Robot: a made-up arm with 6 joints. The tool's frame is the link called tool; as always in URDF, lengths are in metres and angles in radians. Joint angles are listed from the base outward. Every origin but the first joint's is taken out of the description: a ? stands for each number. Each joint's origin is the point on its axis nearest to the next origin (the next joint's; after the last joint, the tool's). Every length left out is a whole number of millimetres.
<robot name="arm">
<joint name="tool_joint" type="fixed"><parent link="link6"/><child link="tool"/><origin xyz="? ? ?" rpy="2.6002 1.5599 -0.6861"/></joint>
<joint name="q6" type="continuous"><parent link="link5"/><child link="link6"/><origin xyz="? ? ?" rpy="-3.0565 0.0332 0.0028"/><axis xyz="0 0 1"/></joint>
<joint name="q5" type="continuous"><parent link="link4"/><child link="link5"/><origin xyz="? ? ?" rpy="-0.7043 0.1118 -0.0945"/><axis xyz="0 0 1"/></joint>
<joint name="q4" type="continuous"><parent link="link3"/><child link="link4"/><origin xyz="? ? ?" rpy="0.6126 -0.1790 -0.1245"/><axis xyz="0 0 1"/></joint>
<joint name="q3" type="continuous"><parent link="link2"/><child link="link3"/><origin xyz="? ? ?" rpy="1.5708 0.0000 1.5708"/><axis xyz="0 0 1"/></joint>
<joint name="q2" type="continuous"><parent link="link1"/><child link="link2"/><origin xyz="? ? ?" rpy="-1.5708 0.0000 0.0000"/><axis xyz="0 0 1"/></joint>
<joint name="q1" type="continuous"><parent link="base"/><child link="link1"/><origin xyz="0.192 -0.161 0.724"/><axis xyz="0 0 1"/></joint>
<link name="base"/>
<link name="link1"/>
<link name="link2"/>
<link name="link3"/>
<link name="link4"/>
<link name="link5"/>
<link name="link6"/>
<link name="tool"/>
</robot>
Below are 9 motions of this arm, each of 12 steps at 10 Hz.
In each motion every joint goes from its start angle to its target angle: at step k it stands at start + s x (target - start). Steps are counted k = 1, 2, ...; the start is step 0. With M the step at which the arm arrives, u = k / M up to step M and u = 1 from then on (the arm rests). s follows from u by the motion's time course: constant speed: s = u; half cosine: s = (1 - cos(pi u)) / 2; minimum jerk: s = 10 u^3 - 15 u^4 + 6 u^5.
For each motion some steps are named. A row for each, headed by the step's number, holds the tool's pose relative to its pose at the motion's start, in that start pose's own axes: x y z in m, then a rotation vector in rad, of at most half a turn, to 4 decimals.
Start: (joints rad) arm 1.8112 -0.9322 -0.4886 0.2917 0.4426 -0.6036
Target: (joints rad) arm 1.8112 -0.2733 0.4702 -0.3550 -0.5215 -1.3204
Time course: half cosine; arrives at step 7
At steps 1, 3, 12:
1: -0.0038 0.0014 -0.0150 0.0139 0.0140 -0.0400
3: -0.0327 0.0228 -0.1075 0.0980 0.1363 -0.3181
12: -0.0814 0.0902 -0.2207 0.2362 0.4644 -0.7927

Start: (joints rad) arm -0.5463 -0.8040 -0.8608 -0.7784 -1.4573 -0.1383
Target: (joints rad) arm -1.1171 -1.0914 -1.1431 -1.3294 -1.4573 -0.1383
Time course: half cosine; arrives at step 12
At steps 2, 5, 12:
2: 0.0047 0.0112 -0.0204 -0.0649 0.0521 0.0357
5: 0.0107 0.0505 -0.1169 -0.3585 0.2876 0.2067
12: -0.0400 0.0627 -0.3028 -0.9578 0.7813 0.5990

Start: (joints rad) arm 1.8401 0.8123 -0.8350 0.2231 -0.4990 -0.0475
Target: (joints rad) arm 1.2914 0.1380 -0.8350 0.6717 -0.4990 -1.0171
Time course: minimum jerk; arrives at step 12
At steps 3, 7, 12:
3: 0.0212 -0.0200 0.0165 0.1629 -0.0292 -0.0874
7: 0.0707 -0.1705 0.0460 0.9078 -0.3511 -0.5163
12: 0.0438 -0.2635 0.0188 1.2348 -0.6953 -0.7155

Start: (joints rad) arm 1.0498 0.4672 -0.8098 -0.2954 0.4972 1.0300
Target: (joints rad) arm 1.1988 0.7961 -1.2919 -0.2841 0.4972 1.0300
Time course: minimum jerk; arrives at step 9
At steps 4, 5, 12:
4: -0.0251 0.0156 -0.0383 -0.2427 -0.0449 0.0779
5: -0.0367 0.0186 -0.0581 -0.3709 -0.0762 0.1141
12: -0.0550 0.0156 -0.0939 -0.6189 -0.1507 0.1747

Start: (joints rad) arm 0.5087 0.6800 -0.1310 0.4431 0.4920 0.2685
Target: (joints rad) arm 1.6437 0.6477 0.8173 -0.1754 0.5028 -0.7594
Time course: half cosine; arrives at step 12
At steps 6, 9, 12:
6: -0.0186 0.0511 -0.0063 0.4446 0.4126 0.1618
9: -0.0477 0.0690 -0.0213 0.6774 0.7963 0.1027
12: -0.0633 0.0710 -0.0292 0.7434 0.9595 0.0277

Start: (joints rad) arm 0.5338 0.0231 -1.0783 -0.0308 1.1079 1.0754
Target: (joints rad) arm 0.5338 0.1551 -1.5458 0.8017 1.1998 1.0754
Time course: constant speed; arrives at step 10
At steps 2, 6, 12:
2: -0.0098 -0.0185 -0.0105 0.0488 -0.0778 0.0701
6: -0.0240 -0.0585 -0.0271 0.1539 -0.2131 0.2368
12: -0.0294 -0.1002 -0.0370 0.2719 -0.3149 0.4326

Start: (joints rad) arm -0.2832 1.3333 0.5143 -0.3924 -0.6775 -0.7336
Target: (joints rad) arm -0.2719 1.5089 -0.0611 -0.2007 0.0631 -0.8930
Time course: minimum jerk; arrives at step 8
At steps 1, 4, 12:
1: 0.0000 -0.0024 -0.0003 0.0076 0.0014 -0.0020
4: -0.0050 -0.0820 -0.0040 0.2348 0.0381 -0.0548
12: -0.0185 -0.1711 0.0061 0.4662 0.0738 -0.0935

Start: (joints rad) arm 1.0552 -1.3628 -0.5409 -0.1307 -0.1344 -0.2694
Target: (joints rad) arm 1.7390 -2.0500 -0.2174 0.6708 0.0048 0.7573
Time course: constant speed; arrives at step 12
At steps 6, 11, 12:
6: 0.0378 0.0106 0.1468 0.3802 -0.5242 -0.1054
11: 0.0646 -0.0344 0.2637 0.6881 -0.8906 -0.4272
12: 0.0694 -0.0501 0.2853 0.7490 -0.9470 -0.5153

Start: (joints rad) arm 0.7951 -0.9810 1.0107 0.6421 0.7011 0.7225
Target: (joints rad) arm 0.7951 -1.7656 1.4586 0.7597 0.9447 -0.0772
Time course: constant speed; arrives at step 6
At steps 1, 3, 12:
1: 0.0228 0.0179 0.0057 0.2896 -0.0265 0.1211
3: 0.0640 0.0526 0.0055 0.8717 0.0132 0.3697
12: 0.1152 0.1312 -0.0302 1.7241 0.3189 0.6994

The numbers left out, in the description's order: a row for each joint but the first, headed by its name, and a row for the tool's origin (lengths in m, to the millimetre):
tool: -0.057 -0.077 0.000
q6: -0.064 0.022 0.000
q5: 0.036 -0.065 0.000
q4: 0.192 0.055 0.000
q3: 0.254 0.083 0.000
q2: -0.006 0.051 0.000

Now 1 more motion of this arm.
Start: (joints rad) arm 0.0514 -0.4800 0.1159 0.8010 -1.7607 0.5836
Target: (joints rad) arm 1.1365 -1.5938 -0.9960 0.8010 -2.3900 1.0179
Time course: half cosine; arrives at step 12
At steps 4, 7, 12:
4: 0.1095 -0.0208 0.0226 -0.2386 -0.1809 -0.3442
7: 0.3116 -0.1645 0.0414 -0.5902 0.0023 -0.8730
12: 0.4343 -0.3508 -0.0561 -0.9320 0.5818 -1.0367

